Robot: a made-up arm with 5 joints.
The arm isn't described. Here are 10 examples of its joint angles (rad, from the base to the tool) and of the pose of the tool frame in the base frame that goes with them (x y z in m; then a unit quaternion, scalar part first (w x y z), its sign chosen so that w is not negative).
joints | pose
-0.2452 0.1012 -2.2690 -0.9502 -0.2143 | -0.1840 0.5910 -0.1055 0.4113 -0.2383 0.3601 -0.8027
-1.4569 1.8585 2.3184 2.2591 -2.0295 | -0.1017 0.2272 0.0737 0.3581 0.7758 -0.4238 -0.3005
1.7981 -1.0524 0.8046 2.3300 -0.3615 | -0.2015 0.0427 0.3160 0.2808 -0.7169 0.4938 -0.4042
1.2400 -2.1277 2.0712 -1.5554 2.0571 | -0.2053 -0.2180 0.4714 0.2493 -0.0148 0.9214 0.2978
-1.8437 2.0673 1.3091 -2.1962 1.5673 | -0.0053 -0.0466 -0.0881 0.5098 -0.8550 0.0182 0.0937
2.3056 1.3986 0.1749 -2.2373 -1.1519 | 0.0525 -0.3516 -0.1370 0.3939 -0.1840 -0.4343 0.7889
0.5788 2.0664 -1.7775 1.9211 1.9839 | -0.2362 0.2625 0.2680 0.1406 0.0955 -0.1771 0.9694
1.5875 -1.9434 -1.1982 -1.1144 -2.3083 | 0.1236 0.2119 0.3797 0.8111 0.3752 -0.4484 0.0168
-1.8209 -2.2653 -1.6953 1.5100 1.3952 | -0.0042 0.2633 -0.4099 0.6957 0.6478 0.2037 0.2345
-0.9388 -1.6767 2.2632 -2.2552 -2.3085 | -0.2517 0.3661 0.0334 0.5362 0.6752 0.0072 0.5066
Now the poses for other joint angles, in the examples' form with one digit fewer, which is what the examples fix.
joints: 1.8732 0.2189 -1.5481 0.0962 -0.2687
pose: -0.257 -0.017 0.542 0.503 0.624 0.510 -0.313
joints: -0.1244 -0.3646 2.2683 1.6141 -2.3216
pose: -0.016 0.026 -0.069 0.415 -0.643 -0.104 -0.635
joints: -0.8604 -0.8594 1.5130 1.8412 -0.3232
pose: -0.122 -0.006 -0.092 0.639 0.146 0.526 0.542
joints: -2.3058 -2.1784 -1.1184 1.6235 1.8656
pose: 0.050 -0.072 -0.499 0.947 0.136 0.287 0.046
